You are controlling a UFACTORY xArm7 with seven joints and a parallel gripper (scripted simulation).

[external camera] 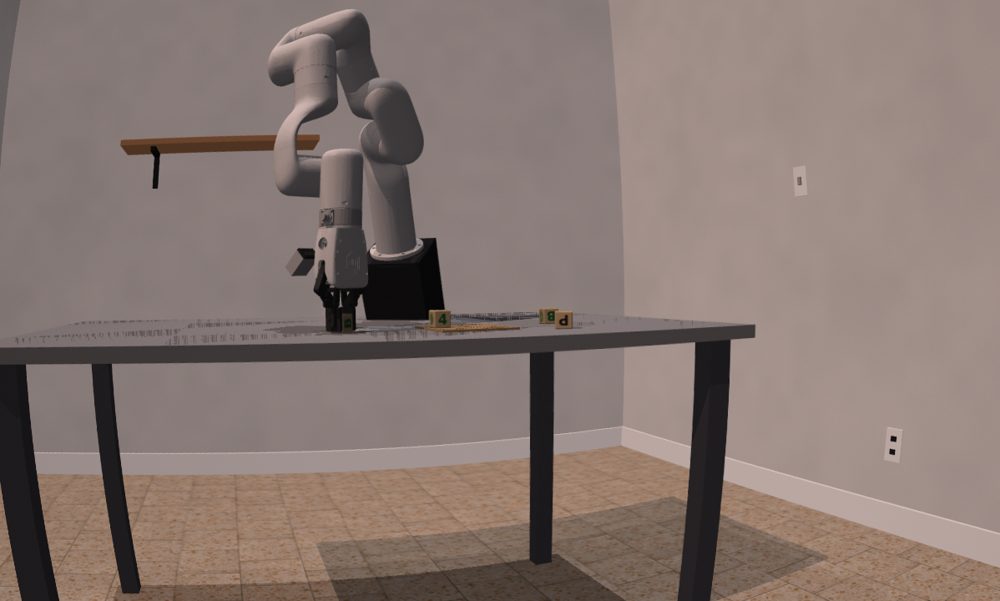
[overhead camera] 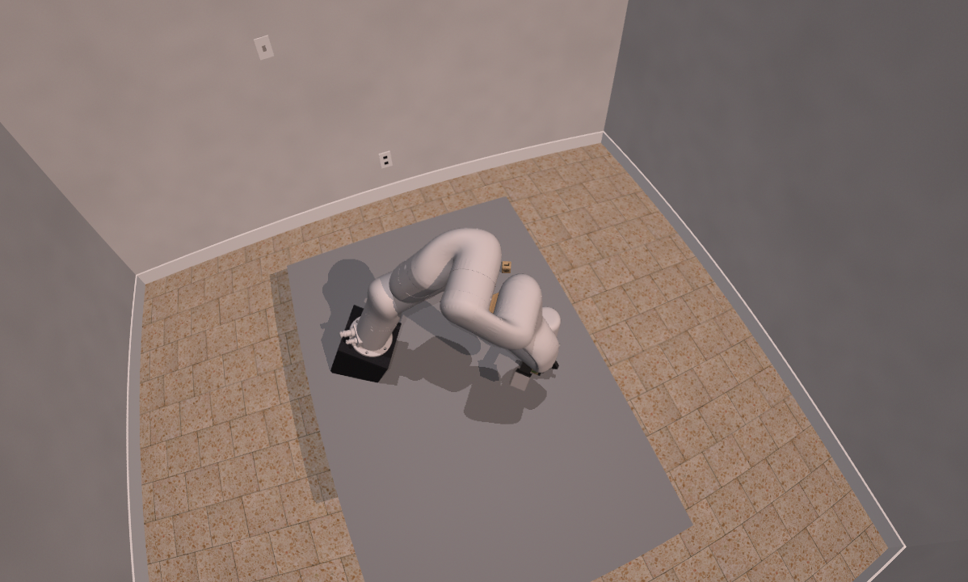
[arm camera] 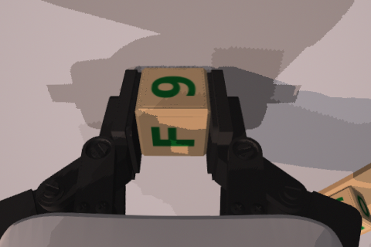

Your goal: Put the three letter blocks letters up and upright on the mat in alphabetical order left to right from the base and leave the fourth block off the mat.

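Right now the mat is 230 mm to the left of my hand and 20 mm below it. Round my hand: wooden block 370 mm to the left, 100 mm ahead, 10 mm below.
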